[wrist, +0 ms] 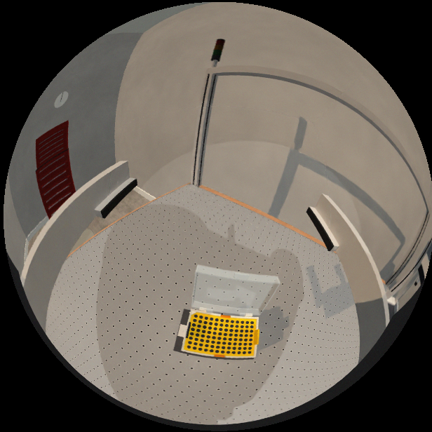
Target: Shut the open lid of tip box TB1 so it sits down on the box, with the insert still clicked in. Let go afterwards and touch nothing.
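Tip box TB1 (257, 350) stands on the perforated table top, low in the middle of the wrist view. Its yellow insert (221, 335) with rows of dark holes sits in the box, with orange clips at its edges. The translucent lid (235, 291) is open and stands up from the box's far long edge, leaning back. My gripper (227, 182) is wide open, one finger at the left and one at the right of the view, with nothing between them. The fingers are above the box and apart from it and from the lid.
The perforated table top (145, 300) has an orange edge (265, 213) at the back. A frame post (202, 130) rises behind the back corner, with a signal light (218, 50) above it. A red slatted panel (55, 170) is on the wall at the left. A dark holder piece (178, 344) shows at the box's left end.
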